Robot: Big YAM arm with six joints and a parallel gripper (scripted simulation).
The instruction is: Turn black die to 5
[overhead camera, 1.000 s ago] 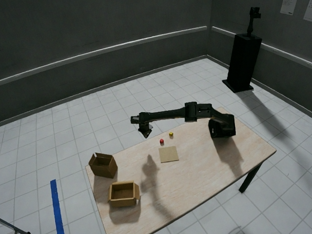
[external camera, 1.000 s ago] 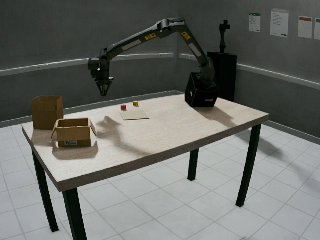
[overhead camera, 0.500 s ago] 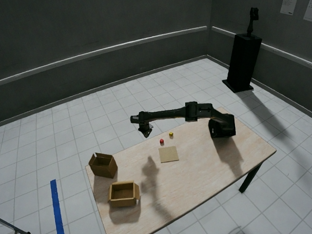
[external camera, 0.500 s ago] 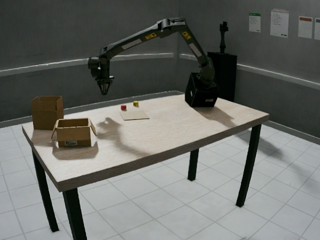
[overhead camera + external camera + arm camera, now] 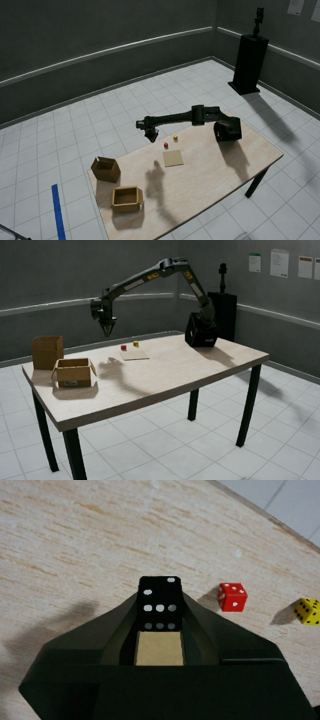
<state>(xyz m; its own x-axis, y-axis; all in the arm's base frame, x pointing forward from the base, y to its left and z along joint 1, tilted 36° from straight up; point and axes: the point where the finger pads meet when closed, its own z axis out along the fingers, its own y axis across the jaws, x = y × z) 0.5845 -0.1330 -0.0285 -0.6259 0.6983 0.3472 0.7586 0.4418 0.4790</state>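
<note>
Right now my hand is 130 mm to the right of the tan mat, 120 mm past it and 100 mm above it. The rest, counted from my hand: yellow die (200 mm behind, 90 mm below, 60 mm to the right); then black die (right at my hand); then red die (100 mm behind, 90 mm below, 10 mm to the right).
</note>
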